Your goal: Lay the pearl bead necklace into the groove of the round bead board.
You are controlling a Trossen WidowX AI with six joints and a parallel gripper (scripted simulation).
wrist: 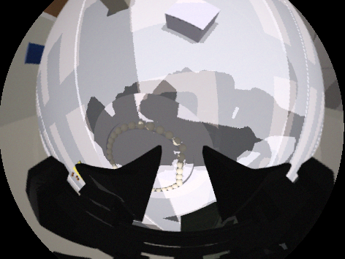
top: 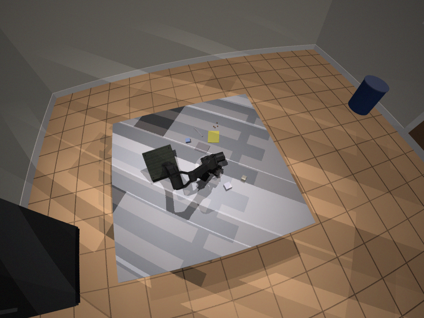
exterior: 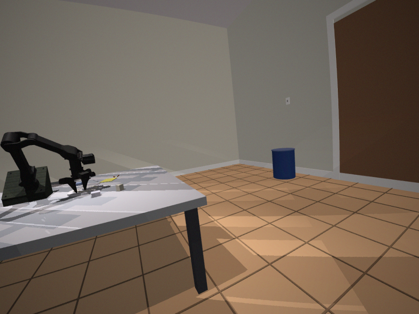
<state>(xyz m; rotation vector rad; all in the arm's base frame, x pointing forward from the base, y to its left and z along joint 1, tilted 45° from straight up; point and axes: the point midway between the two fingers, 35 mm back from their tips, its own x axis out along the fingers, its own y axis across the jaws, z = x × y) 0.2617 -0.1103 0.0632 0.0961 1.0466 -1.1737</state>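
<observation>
Right now the round bead board is 6 cm to the left of my gripper tip, 2 cm ahead of it and 1 cm below it. From my gripper tip the other things lie so: grey card 24 cm to the left, 3 cm ahead, 2 cm below; then beige cube 21 cm ahead, 12 cm to the right; then white block 13 cm to the right, 9 cm ahead.
</observation>
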